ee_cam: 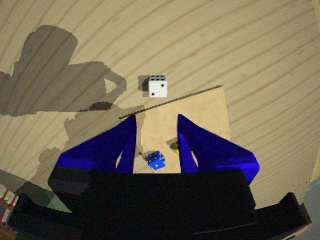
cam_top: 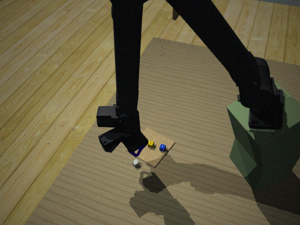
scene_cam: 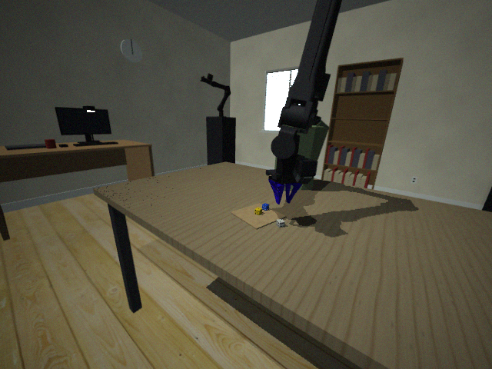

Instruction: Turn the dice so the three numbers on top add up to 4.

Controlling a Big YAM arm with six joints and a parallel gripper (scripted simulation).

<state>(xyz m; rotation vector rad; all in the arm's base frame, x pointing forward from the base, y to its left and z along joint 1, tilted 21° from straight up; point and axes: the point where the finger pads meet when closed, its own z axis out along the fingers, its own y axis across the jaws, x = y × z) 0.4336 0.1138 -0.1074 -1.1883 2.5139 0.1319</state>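
Right now my hand is 8 cm above the white die. The rest, counted from my hand: tan mat 10 cm to the right, 9 cm below, 2 cm behind; blue die 10 cm to the right, 7 cm below, 7 cm behind; yellow die 10 cm to the right, 7 cm below, 3 cm behind.
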